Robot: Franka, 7 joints.
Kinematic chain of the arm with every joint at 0, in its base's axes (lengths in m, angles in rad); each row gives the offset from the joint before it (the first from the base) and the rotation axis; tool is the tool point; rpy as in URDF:
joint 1: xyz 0 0 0.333 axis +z
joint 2: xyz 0 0 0 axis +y
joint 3: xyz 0 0 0.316 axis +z
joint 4: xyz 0.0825 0 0 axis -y
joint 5: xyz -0.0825 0 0.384 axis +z
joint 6: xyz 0 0 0 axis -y
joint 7: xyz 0.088 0 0 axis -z
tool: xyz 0 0 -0.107 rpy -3.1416 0 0
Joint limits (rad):
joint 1: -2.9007..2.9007
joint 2: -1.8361..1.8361
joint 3: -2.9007..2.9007
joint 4: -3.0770..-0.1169
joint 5: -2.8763..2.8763
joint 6: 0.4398..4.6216
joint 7: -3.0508..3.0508
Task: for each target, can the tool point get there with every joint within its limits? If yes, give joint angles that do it. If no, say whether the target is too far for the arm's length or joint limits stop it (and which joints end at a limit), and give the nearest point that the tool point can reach.
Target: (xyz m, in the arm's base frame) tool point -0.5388 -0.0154 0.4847
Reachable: yes | joints 1.9452 0.8854 1.3682 -1.7551 0.8911 1.1551 -2.4891
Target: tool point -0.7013 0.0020 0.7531
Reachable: yes | joints 0.4328 -0.7569 1.8265 -0.6880 -1.6079 3.1921 0.5766
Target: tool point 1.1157 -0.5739 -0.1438
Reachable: no: too far | nearest point 0.7131 -0.3668 0.0282 | short by 0.484 m
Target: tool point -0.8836 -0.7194 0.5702
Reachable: no: too far | nearest point -0.6513 -0.5303 0.5078 | short by 0.306 m
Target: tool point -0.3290 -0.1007 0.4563
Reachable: yes | joints 0.7991 0.3115 2.3985 -2.3586 -2.3535 3.9380 1.3824
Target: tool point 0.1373 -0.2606 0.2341
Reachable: yes | joints -2.1798 0.7709 1.0253 -2.3329 -0.0439 0.7561 1.0375
